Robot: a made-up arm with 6 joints. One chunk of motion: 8 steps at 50 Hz.
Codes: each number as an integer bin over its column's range. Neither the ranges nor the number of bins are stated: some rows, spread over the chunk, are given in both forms.
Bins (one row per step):
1: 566 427 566 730 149 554
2: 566 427 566 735 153 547
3: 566 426 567 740 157 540
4: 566 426 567 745 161 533
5: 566 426 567 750 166 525
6: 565 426 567 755 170 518
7: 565 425 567 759 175 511
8: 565 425 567 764 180 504
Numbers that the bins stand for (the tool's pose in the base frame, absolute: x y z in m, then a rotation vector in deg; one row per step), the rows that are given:
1: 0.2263 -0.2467 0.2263 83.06 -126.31 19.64
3: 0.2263 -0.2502 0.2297 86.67 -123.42 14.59
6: 0.2229 -0.2502 0.2297 92.07 -118.74 6.67
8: 0.2229 -0.2536 0.2297 95.32 -115.14 1.62
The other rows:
2: 0.2263 -0.2467 0.2263 84.86 -124.86 17.12
4: 0.2263 -0.2502 0.2297 88.47 -121.98 12.07
5: 0.2263 -0.2502 0.2297 90.27 -120.18 9.19
7: 0.2229 -0.2536 0.2297 93.51 -116.94 4.14

